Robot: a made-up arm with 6 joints. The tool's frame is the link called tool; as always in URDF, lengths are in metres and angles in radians. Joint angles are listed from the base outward.
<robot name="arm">
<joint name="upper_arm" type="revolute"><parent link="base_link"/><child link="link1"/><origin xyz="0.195 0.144 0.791"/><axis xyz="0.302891 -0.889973 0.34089"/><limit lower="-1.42" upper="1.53"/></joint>
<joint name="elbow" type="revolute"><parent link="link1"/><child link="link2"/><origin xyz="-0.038 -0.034 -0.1"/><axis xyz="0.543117 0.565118 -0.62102"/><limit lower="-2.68" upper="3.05"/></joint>
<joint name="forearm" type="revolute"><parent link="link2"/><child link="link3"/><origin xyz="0.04 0.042 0.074"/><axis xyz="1 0 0"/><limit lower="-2.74" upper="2.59"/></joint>
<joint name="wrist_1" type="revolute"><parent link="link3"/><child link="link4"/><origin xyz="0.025 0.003 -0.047"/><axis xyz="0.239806 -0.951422 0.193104"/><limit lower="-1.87" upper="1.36"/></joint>
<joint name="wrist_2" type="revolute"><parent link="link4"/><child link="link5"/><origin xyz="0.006 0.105 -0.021"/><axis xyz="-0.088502 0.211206 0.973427"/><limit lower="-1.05" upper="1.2"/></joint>
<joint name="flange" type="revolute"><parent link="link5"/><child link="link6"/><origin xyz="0.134 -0.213 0.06"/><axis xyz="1 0 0"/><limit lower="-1.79" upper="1.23"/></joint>
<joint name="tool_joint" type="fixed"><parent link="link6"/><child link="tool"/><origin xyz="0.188 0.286 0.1" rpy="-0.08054 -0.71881 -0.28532"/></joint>
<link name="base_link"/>
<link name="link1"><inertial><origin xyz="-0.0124 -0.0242 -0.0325"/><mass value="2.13"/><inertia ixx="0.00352" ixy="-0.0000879" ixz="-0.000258" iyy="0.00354" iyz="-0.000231" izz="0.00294"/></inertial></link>
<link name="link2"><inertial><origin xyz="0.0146 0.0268 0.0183"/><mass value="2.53"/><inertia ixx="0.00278" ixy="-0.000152" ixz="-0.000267" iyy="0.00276" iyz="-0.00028" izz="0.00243"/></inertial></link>
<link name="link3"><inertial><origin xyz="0.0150 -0.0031 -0.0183"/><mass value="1.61"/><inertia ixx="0.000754" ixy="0" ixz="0.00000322" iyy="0.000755" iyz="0" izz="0.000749"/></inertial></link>
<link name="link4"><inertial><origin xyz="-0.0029 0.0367 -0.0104"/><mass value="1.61"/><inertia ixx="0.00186" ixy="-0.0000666" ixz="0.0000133" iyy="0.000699" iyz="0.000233" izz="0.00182"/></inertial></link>
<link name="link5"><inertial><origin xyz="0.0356 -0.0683 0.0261"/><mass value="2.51"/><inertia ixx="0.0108" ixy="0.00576" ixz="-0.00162" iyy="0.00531" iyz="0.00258" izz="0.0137"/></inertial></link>
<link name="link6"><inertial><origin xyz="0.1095 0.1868 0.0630"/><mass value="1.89"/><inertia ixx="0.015" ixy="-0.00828" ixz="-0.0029" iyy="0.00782" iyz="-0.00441" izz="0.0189"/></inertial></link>
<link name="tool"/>
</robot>
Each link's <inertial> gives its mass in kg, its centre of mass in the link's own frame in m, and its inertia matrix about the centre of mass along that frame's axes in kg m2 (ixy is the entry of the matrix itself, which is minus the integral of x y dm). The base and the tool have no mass. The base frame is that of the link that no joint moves.
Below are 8 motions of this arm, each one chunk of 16 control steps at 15 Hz.
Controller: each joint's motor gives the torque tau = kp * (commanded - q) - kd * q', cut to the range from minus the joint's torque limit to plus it. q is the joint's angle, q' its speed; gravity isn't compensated. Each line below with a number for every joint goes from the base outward.
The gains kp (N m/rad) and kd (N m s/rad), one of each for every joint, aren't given. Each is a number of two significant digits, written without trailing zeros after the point. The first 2 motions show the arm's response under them.
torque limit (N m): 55 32 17 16 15 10
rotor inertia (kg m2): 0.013 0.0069 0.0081 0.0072 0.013 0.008
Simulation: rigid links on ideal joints. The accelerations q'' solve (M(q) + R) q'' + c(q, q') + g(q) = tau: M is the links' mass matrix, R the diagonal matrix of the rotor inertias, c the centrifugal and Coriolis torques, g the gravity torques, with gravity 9.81 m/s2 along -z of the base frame. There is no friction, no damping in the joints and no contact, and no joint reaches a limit. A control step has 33 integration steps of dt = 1/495 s. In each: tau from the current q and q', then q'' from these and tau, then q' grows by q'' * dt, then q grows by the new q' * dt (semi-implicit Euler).
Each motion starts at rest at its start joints. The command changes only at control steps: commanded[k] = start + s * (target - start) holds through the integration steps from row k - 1 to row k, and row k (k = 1, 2, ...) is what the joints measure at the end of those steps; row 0 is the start. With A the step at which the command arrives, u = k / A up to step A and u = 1 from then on. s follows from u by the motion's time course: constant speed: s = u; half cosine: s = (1 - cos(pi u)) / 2; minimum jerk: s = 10 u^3 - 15 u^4 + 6 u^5; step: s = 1 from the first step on.
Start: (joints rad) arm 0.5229 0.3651 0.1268 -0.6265 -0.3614 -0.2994
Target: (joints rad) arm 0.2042 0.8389 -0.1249 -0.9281 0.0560 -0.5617
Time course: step
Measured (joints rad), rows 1 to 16:
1: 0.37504 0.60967 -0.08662 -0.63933 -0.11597 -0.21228
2: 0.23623 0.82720 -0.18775 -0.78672 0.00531 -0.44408
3: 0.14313 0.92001 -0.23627 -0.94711 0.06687 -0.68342
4: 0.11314 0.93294 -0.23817 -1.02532 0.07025 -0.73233
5: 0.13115 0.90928 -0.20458 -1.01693 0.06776 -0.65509
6: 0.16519 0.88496 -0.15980 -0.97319 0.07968 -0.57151
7: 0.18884 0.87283 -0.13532 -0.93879 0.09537 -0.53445
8: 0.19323 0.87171 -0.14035 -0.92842 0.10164 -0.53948
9: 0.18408 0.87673 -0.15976 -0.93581 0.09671 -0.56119
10: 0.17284 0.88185 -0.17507 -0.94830 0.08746 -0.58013
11: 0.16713 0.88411 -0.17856 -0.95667 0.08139 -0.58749
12: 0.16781 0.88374 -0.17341 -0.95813 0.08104 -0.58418
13: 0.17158 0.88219 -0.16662 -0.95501 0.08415 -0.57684
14: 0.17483 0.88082 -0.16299 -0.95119 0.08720 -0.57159
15: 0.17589 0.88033 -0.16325 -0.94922 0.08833 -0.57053
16: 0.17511 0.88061 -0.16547 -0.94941 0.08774 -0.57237
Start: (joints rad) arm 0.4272 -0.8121 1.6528 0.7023 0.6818 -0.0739
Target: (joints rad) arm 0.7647 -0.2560 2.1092 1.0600 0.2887 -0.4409
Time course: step
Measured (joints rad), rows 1 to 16:
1: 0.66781 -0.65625 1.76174 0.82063 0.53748 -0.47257
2: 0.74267 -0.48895 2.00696 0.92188 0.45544 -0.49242
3: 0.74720 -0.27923 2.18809 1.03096 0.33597 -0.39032
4: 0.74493 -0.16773 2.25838 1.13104 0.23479 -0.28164
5: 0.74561 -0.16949 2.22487 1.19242 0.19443 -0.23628
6: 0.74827 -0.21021 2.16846 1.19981 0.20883 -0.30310
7: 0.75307 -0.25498 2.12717 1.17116 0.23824 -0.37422
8: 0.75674 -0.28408 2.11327 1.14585 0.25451 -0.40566
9: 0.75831 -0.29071 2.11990 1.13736 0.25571 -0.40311
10: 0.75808 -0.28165 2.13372 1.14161 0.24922 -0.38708
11: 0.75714 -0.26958 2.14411 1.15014 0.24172 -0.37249
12: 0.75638 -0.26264 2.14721 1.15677 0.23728 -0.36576
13: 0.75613 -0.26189 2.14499 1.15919 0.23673 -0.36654
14: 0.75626 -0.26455 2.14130 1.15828 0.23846 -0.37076
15: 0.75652 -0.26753 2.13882 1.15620 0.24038 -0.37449
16: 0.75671 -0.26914 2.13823 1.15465 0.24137 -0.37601
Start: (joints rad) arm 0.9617 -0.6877 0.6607 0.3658 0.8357 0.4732
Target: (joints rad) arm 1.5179 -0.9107 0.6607 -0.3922 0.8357 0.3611
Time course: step
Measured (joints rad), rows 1 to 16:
1: 1.29605 -0.78255 0.75420 0.04149 0.75582 0.48030
2: 1.44585 -0.92777 0.72487 -0.10990 0.82078 0.41086
3: 1.49775 -1.07854 0.68473 -0.21381 0.93243 0.30710
4: 1.50524 -1.17502 0.66136 -0.29580 1.00996 0.23542
5: 1.49997 -1.19087 0.65980 -0.35056 1.03008 0.22285
6: 1.49519 -1.14781 0.67989 -0.37214 1.00901 0.25981
7: 1.49466 -1.08617 0.70539 -0.36692 0.97185 0.30954
8: 1.49726 -1.03724 0.71733 -0.35262 0.93554 0.34122
9: 1.49970 -1.01565 0.71354 -0.34481 0.91106 0.34819
10: 1.50053 -1.01994 0.70388 -0.34694 0.90401 0.33807
11: 1.50032 -1.03849 0.69667 -0.35390 0.91157 0.32157
12: 1.49980 -1.05810 0.69435 -0.36016 0.92520 0.30779
13: 1.49933 -1.07022 0.69553 -0.36334 0.93674 0.30135
14: 1.49904 -1.07278 0.69795 -0.36362 0.94214 0.30201
15: 1.49897 -1.06851 0.70005 -0.36226 0.94158 0.30662
16: 1.49904 -1.06188 0.70114 -0.36055 0.93762 0.31167

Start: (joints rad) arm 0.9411 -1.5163 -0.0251 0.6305 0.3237 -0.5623
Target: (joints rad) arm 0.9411 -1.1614 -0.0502 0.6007 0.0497 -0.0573
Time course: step
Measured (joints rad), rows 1 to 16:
1: 0.94385 -1.40886 -0.11436 0.61093 0.28676 -0.21552
2: 0.93516 -1.34112 -0.03346 0.65459 0.20363 -0.03497
3: 0.93018 -1.29131 -0.00014 0.69025 0.11484 0.02855
4: 0.93116 -1.26623 -0.01759 0.69048 0.06957 0.00832
5: 0.93339 -1.26983 -0.04704 0.67374 0.07327 -0.03277
6: 0.93554 -1.28656 -0.06456 0.66088 0.09655 -0.05626
7: 0.93690 -1.30044 -0.06661 0.65838 0.11428 -0.05767
8: 0.93725 -1.30555 -0.06101 0.66236 0.11944 -0.04898
9: 0.93698 -1.30381 -0.05557 0.66672 0.11632 -0.04151
10: 0.93656 -1.29971 -0.05337 0.66836 0.11133 -0.03928
11: 0.93628 -1.29667 -0.05375 0.66761 0.10822 -0.04068
12: 0.93621 -1.29575 -0.05495 0.66619 0.10757 -0.04276
13: 0.93627 -1.29629 -0.05581 0.66531 0.10827 -0.04384
14: 0.93637 -1.29722 -0.05604 0.66522 0.10916 -0.04384
15: 0.93644 -1.29784 -0.05591 0.66555 0.10965 -0.04340
16: 0.93646 -1.29800 -0.05571 0.66587 0.10973 -0.04303

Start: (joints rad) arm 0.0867 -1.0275 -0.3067 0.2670 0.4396 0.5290
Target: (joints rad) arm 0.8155 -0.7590 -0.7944 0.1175 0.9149 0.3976
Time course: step
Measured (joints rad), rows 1 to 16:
1: 0.54425 -0.90790 -0.57253 0.28397 0.63000 0.54458
2: 0.71244 -0.90988 -0.78453 0.27905 0.84410 0.40517
3: 0.73950 -0.89995 -0.86307 0.23276 1.00717 0.29260
4: 0.74648 -0.86575 -0.86260 0.18791 1.05953 0.27862
5: 0.75642 -0.84329 -0.81266 0.17223 1.04721 0.32847
6: 0.76752 -0.83761 -0.76487 0.18288 1.01454 0.37977
7: 0.77482 -0.83991 -0.74864 0.19903 0.98826 0.40022
8: 0.77620 -0.84422 -0.75887 0.20637 0.98096 0.39300
9: 0.77357 -0.84731 -0.77653 0.20415 0.98894 0.37527
10: 0.77026 -0.84788 -0.78764 0.19821 1.00037 0.36194
11: 0.76847 -0.84679 -0.78870 0.19379 1.00686 0.35879
12: 0.76852 -0.84564 -0.78370 0.19285 1.00706 0.36303
13: 0.76951 -0.84517 -0.77840 0.19436 1.00385 0.36867
14: 0.77042 -0.84531 -0.77611 0.19628 1.00067 0.37171
15: 0.77076 -0.84566 -0.77679 0.19724 0.99935 0.37158
16: 0.77059 -0.84591 -0.77865 0.19709 0.99980 0.36984

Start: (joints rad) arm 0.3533 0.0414 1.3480 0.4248 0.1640 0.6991
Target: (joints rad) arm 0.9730 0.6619 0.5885 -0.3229 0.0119 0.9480
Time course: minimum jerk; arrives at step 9
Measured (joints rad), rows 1 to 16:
1: 0.34553 0.04679 1.33885 0.42433 0.12739 0.71635
2: 0.36395 0.09404 1.31267 0.41091 0.07903 0.76050
3: 0.41834 0.18784 1.22886 0.36529 0.03080 0.81758
4: 0.50633 0.30945 1.08917 0.27732 -0.01099 0.87225
5: 0.61523 0.43799 0.92213 0.15125 -0.03963 0.91827
6: 0.72550 0.55525 0.76667 0.00601 -0.05350 0.95389
7: 0.81622 0.64779 0.65533 -0.13221 -0.05595 0.97833
8: 0.87247 0.70787 0.60069 -0.23949 -0.05285 0.99191
9: 0.89447 0.73659 0.58874 -0.30460 -0.05088 0.99800
10: 0.89956 0.74756 0.58590 -0.33504 -0.05507 1.00289
11: 0.89957 0.75073 0.58359 -0.34493 -0.06269 1.00704
12: 0.89895 0.75109 0.58268 -0.34614 -0.06942 1.00962
13: 0.89880 0.75066 0.58256 -0.34530 -0.07329 1.01047
14: 0.89908 0.74990 0.58251 -0.34472 -0.07451 1.01005
15: 0.89958 0.74896 0.58236 -0.34473 -0.07417 1.00905
16: 0.90005 0.74803 0.58215 -0.34502 -0.07330 1.00805

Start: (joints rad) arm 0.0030 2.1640 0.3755 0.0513 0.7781 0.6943
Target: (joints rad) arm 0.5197 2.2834 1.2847 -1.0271 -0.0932 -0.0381
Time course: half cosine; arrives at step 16
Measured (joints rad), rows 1 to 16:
1: 0.01307 2.20037 0.38180 0.03551 0.79301 0.70071
2: 0.02460 2.24023 0.40325 -0.00861 0.77585 0.70281
3: 0.03846 2.27114 0.44905 -0.05758 0.73625 0.68774
4: 0.05733 2.29063 0.51334 -0.10527 0.68475 0.65393
5: 0.08410 2.30170 0.58755 -0.15732 0.62670 0.60298
6: 0.12021 2.30922 0.66713 -0.22128 0.56359 0.53978
7: 0.16431 2.31707 0.75052 -0.29978 0.49500 0.46954
8: 0.21291 2.32673 0.83664 -0.38946 0.42080 0.39621
9: 0.26206 2.33763 0.92352 -0.48393 0.34258 0.32273
10: 0.30880 2.34856 1.00830 -0.57730 0.26360 0.25172
11: 0.35140 2.35869 1.08757 -0.66561 0.18761 0.18579
12: 0.38891 2.36763 1.15785 -0.74632 0.11786 0.12742
13: 0.42048 2.37513 1.21605 -0.81719 0.05697 0.07882
14: 0.44516 2.38092 1.25968 -0.87575 0.00718 0.04183
15: 0.46200 2.38480 1.28691 -0.91951 -0.02955 0.01797
16: 0.47027 2.38664 1.29659 -0.94628 -0.05161 0.00823

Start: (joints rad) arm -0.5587 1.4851 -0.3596 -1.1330 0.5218 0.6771
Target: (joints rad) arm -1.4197 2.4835 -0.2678 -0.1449 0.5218 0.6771
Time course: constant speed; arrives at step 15
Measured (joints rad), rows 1 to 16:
1: -0.56885 1.53808 -0.33709 -1.08520 0.54328 0.69693
2: -0.59371 1.59552 -0.30696 -1.01953 0.57357 0.68746
3: -0.63023 1.65436 -0.29042 -0.95182 0.59862 0.67349
4: -0.67805 1.71593 -0.28498 -0.88620 0.61081 0.67151
5: -0.73397 1.78048 -0.28454 -0.82359 0.61154 0.67715
6: -0.79271 1.84688 -0.28397 -0.76398 0.60750 0.68243
7: -0.84978 1.91315 -0.28123 -0.70632 0.60485 0.68301
8: -0.90325 1.97774 -0.27680 -0.64917 0.60648 0.67877
9: -0.95358 2.04027 -0.27205 -0.59153 0.61203 0.67182
10: -1.00248 2.10139 -0.26816 -0.53318 0.61947 0.66440
11: -1.05162 2.16221 -0.26565 -0.47441 0.62670 0.65790
12: -1.10199 2.22365 -0.26450 -0.41570 0.63240 0.65272
13: -1.15380 2.28615 -0.26441 -0.35737 0.63617 0.64854
14: -1.20675 2.34964 -0.26505 -0.29945 0.63828 0.64483
15: -1.26044 2.41389 -0.26618 -0.24179 0.63921 0.64112
16: -1.29709 2.44718 -0.26608 -0.21191 0.61932 0.65700

